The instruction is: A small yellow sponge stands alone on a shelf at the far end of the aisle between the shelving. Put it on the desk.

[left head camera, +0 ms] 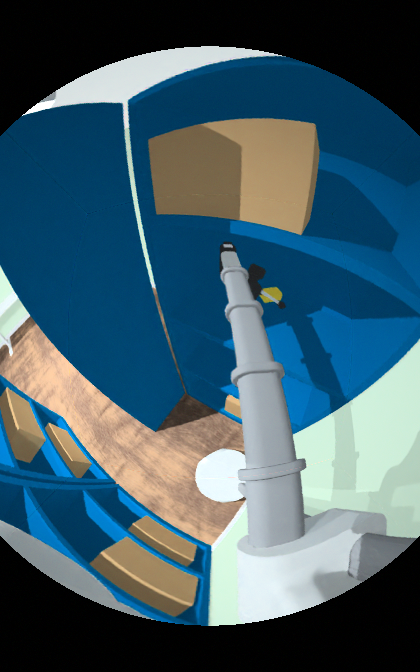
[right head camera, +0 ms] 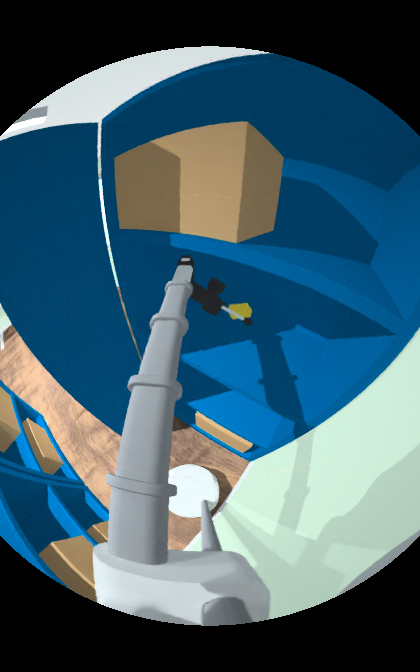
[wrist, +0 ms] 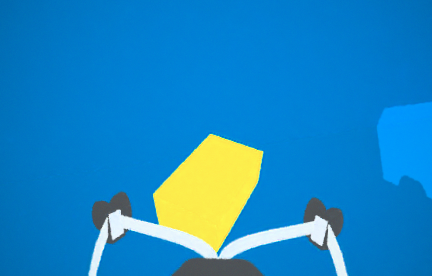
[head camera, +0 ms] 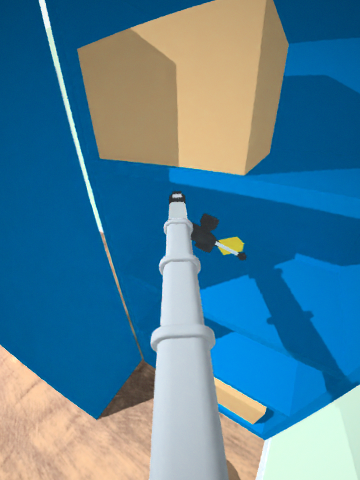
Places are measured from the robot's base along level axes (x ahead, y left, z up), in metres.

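Pixels of known places: gripper, fingertip midpoint: (wrist: 217,212).
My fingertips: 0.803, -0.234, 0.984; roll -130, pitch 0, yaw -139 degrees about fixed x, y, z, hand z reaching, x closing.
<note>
Ahead of a thing's pixels: the offset from my fingertips to its top centre, as dx, dy, dz.
The small yellow sponge @(+0.023, -0.018, +0.024) (head camera: 235,242) (left head camera: 272,293) (right head camera: 241,309) (wrist: 207,185) rests on the blue shelf (head camera: 300,230) (wrist: 100,100). It lies askew in the wrist view, a little left of the middle, its near corner reaching down to where the finger strips meet. My gripper (wrist: 217,212) is open, its fingertips wide apart on either side of the sponge's near part and not touching its sides. In the head view one finger crosses over the sponge and the other finger is hidden. The desk cannot be made out in these views.
A large cardboard box @(-0.087, +0.202, +0.706) (head camera: 215,95) (left head camera: 235,175) (right head camera: 210,190) stands beyond the arm (head camera: 185,390). A tall blue panel (head camera: 45,250) stands to the left. A round white object (left head camera: 220,475) (right head camera: 194,490) is low by the arm. More shelving with boxes (left head camera: 150,575) is at lower left.
</note>
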